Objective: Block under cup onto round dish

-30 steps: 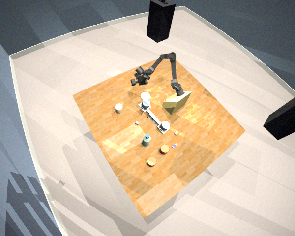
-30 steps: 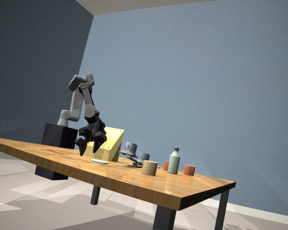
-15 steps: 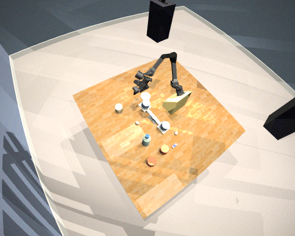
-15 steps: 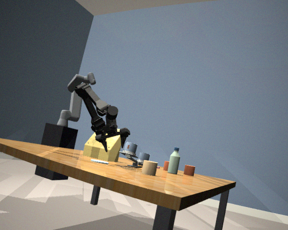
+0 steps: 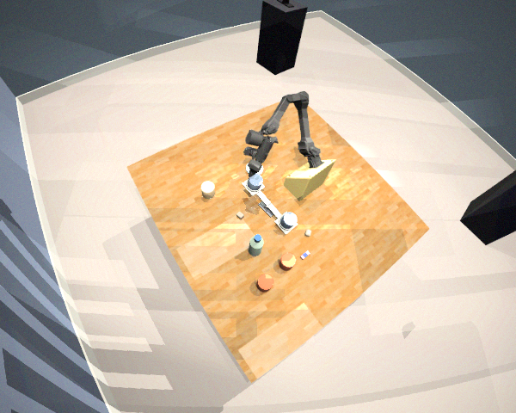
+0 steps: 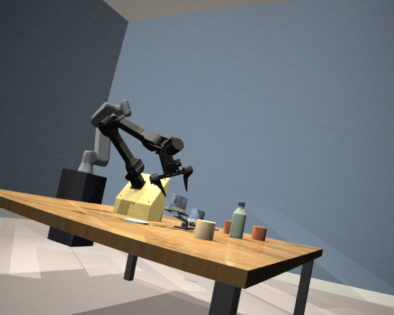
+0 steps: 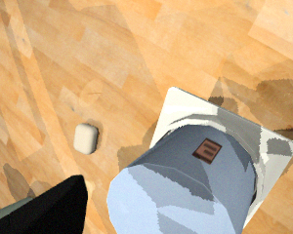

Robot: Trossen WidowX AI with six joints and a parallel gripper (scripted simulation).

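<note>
The cup is 310 mm to the left of my gripper tip and 90 mm below it. Round my gripper tip: balance 150 mm to the left, 120 mm below, 10 mm ahead; round dish 140 mm below, 110 mm behind, 90 mm to the right; balance beam 150 mm to the left, 110 mm below.
</note>
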